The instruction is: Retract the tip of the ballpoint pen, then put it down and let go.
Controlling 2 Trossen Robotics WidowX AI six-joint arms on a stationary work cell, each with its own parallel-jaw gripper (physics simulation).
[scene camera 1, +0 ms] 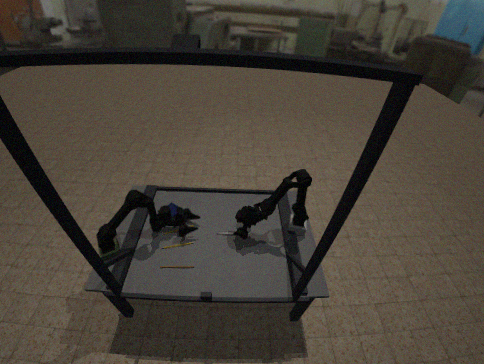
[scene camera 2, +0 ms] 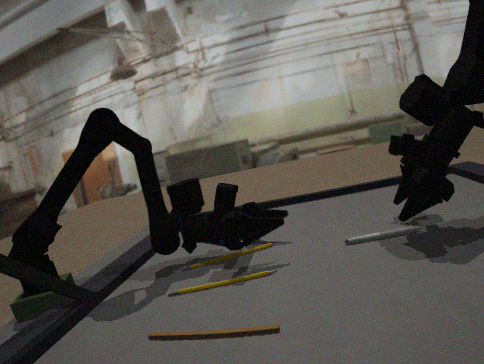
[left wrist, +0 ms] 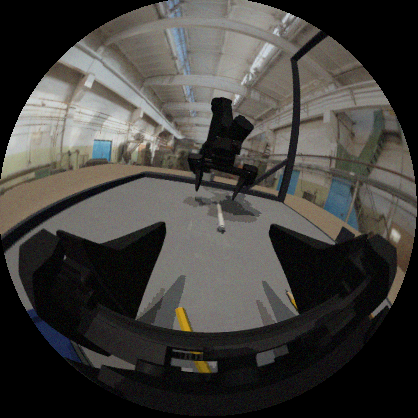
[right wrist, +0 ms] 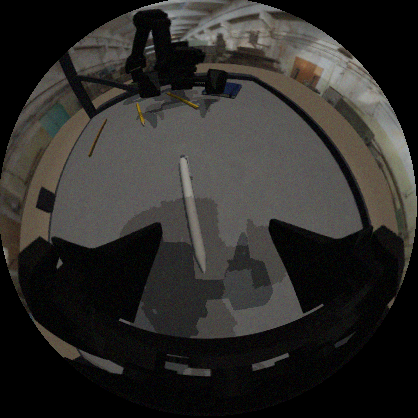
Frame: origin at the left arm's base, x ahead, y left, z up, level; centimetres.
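Seen in the pictures: left gripper, fingertip midpoint: [scene camera 1: 199,222] [scene camera 2: 286,216] [left wrist: 219,228] [right wrist: 186,89]; right gripper, fingertip midpoint: [scene camera 1: 235,227] [scene camera 2: 397,211] [left wrist: 213,194] [right wrist: 216,226]; left arm's base at its link origin: [scene camera 1: 108,247]; right arm's base at its link origin: [scene camera 1: 298,221] [left wrist: 203,171].
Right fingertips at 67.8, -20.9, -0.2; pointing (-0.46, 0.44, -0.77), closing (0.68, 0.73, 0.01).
Offsets run from my right fingertips to a thing's top centre, as dx, dy, dz.
The white ballpoint pen {-3.9, +0.3, -2.5} [scene camera 1: 226,233] [scene camera 2: 382,234] [left wrist: 220,216] [right wrist: 191,205] lies flat on the grey table. In the right wrist view its button end points away and its pointed end lies between the fingertips' lines, in the arm's shadow; whether a tip sticks out is too small to tell. My right gripper [scene camera 2: 400,211] [left wrist: 213,194] [right wrist: 216,226] is open and empty, above the pen's pointed end and apart from it. My left gripper [scene camera 1: 199,223] [left wrist: 219,228] is open and empty, low over the table at the left, well away from the pen.
Two yellow pencils {-33.2, +6.9, -3.0} [scene camera 2: 222,283] {-29.4, +16.9, -3.1} [scene camera 2: 230,257] lie below and in front of the left arm. An orange-brown stick {-38.2, -5.3, -3.1} [scene camera 1: 177,267] [scene camera 2: 214,332] [right wrist: 98,137] lies nearer the front edge. A blue object {-26.3, +31.4, -2.6} [left wrist: 56,335] [right wrist: 232,90] is beside the left gripper. Dark frame posts [scene camera 1: 357,185] rise at the table's sides.
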